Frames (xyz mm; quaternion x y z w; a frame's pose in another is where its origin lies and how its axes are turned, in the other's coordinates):
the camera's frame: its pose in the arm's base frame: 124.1 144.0 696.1 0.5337 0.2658 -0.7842 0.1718
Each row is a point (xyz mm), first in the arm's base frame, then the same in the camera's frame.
Working: the arm's base frame: its pose in the camera's frame: 690.3 209.0 -22.2 -0.5337 -0.2658 0.7842 0.1718

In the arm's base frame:
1: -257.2 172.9 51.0
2: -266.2 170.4 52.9
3: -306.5 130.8 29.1
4: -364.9 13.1 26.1
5: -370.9 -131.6 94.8
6: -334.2 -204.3 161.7
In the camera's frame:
1: 740.9 -83.4 80.6
2: 742.4 -86.8 89.3
3: 778.9 -71.9 136.3
4: 801.7 -9.4 249.6
5: 738.1 87.0 360.8
6: 661.3 149.8 396.4

